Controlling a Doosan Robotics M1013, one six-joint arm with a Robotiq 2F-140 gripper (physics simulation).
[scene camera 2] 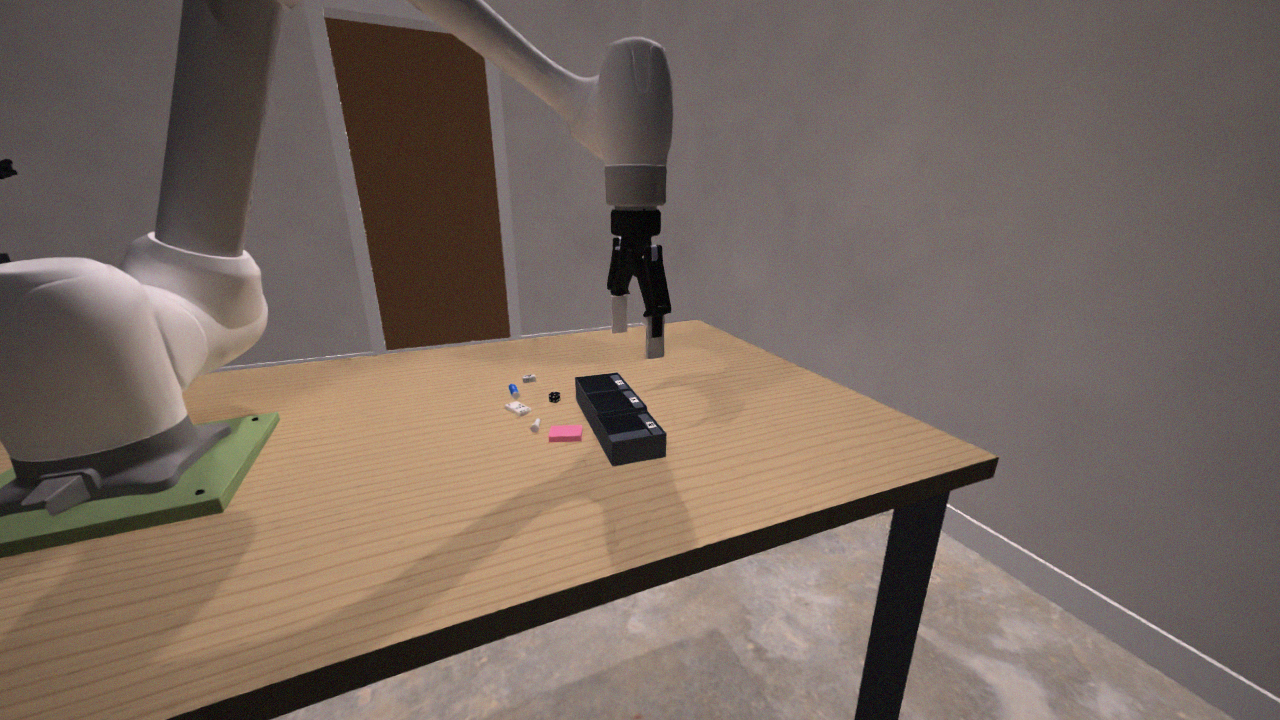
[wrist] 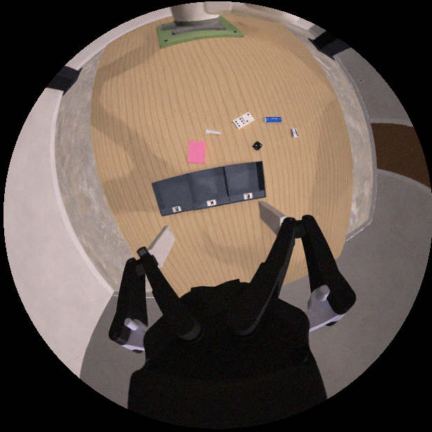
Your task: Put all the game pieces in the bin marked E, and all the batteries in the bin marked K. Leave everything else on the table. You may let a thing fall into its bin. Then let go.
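Places are measured from the arm's base along level axes (x ahead, y left, z up), in centimetres.
Pixels of known places: gripper, fingertip midpoint: (scene camera 2: 635, 343); arm's base, link origin: (scene camera 2: 122, 468).
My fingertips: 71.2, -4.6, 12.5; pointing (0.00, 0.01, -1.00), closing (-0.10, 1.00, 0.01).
For each thing: its middle in the pictures, then the offset to it from my fingertips, as dx, dy, dz.
- white domino with black pips, body centre: (scene camera 2: 518, 408) -19.0, +10.6, -13.7
- black die, body centre: (scene camera 2: 554, 397) -12.1, +12.8, -13.2
- blue battery, body centre: (scene camera 2: 513, 391) -19.2, +18.2, -13.3
- small white piece with a dark mark, body centre: (scene camera 2: 529, 378) -15.8, +24.7, -13.5
- pink block, body centre: (scene camera 2: 565, 433) -12.4, -1.8, -13.5
- dark tray, body centre: (scene camera 2: 615, 412) -3.7, -0.4, -11.7
- small white screw-like piece, body centre: (scene camera 2: 536, 424) -16.6, +2.8, -13.5
A white domino with black pips (scene camera 2: 517, 408) (wrist: 243, 120), a black die (scene camera 2: 554, 396) (wrist: 257, 146) and a blue battery (scene camera 2: 512, 390) (wrist: 272, 119) lie on the table. A small white piece with a dark mark (scene camera 2: 529, 378) (wrist: 294, 133) lies near the battery; I cannot tell what it is. The bin marked E (wrist: 261, 179) is the right compartment of the dark tray in the wrist view, and the bin marked K (wrist: 209, 186) is the middle one. Both look empty. My gripper (scene camera 2: 637, 343) (wrist: 214, 221) is open and empty, above the table beyond the tray's labelled side.
A pink block (scene camera 2: 565, 433) (wrist: 196, 152) lies beside the dark tray (scene camera 2: 639, 446). A small white screw-like piece (scene camera 2: 535, 425) (wrist: 213, 132) lies near it. The tray's third compartment (wrist: 175, 194) is at the left in the wrist view. The green base plate (wrist: 200, 37) stands at the table's far end there.
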